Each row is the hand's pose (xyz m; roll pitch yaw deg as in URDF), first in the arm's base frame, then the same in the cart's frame.
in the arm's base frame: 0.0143 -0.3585 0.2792 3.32 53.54 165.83
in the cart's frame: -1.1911 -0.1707 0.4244 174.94 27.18 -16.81
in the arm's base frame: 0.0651 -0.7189 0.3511 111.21 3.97 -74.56
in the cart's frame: -1.3526 -0.4598 0.5915 -150.56 -37.30 -103.60
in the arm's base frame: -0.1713 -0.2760 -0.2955 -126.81 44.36 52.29
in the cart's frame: -0.6028 -0.2851 0.3133 147.95 -17.66 34.39
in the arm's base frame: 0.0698 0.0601 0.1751 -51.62 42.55 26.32
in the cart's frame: -0.9911 0.2059 0.3385 -117.29 -36.28 31.03
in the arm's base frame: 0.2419 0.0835 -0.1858 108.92 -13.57 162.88
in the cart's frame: -0.6477 0.2216 0.5440 153.68 83.55 -147.91
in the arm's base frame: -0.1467 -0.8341 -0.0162 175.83 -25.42 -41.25
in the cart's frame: -1.0117 -0.7202 0.4964 -35.62 -50.72 -163.28
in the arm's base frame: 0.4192 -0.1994 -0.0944 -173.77 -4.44 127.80
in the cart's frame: -0.8174 0.0555 0.7959 86.14 59.40 71.78
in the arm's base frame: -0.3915 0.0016 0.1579 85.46 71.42 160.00
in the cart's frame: -0.9584 -0.0308 -0.0608 -96.26 9.62 -12.33
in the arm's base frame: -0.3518 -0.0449 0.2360 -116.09 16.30 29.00
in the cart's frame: -1.0480 -0.0412 -0.0195 155.88 -40.09 64.41
